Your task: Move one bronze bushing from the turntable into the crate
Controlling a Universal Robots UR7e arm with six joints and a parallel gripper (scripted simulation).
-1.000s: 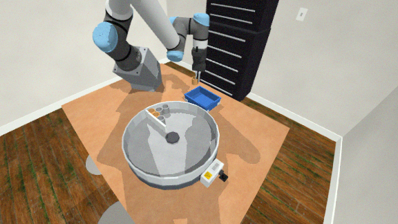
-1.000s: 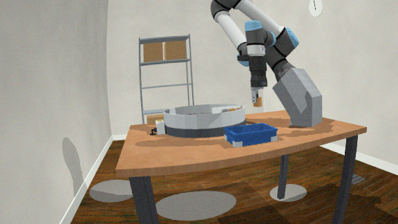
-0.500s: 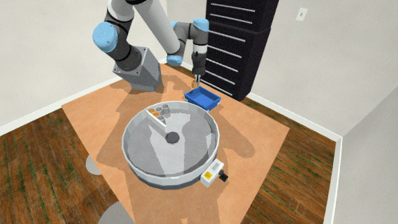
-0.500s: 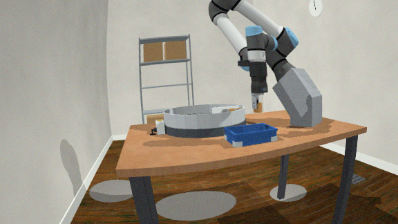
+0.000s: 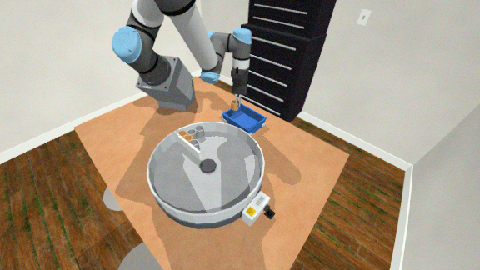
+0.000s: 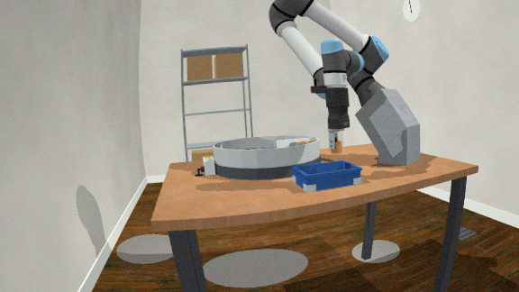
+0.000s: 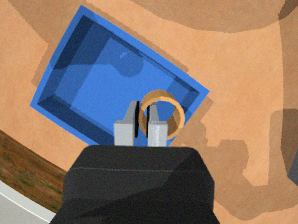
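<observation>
Now: hand 3 cm short of the blue crate, 2 cm to the right of it and 10 cm above it. Round my hand: grey round turntable (13 cm ahead, 33 cm to the right, 7 cm below).
</observation>
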